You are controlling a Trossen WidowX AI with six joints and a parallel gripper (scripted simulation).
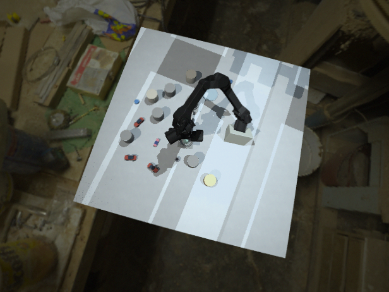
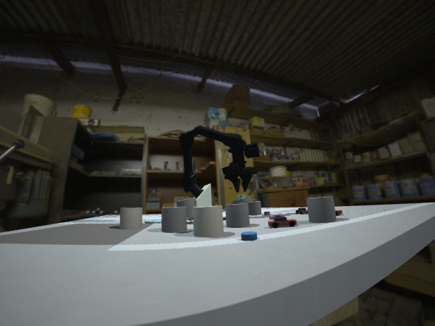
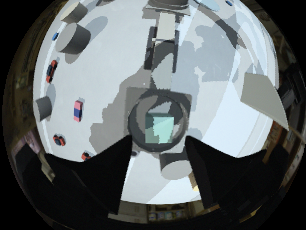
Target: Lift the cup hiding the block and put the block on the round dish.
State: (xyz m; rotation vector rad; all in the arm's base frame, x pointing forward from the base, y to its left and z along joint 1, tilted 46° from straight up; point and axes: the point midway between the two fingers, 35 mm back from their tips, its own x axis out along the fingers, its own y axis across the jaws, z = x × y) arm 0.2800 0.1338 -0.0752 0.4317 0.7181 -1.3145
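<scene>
Now: the teal block 30 mm below my gripper tip. Also, from my gripper tip: balance beam 20 mm ahead, 120 mm to the right, 80 mm below; then small balance 20 mm ahead, 120 mm to the right, 90 mm below; then pale dish 50 mm behind, 380 mm to the right, 110 mm below.
</scene>
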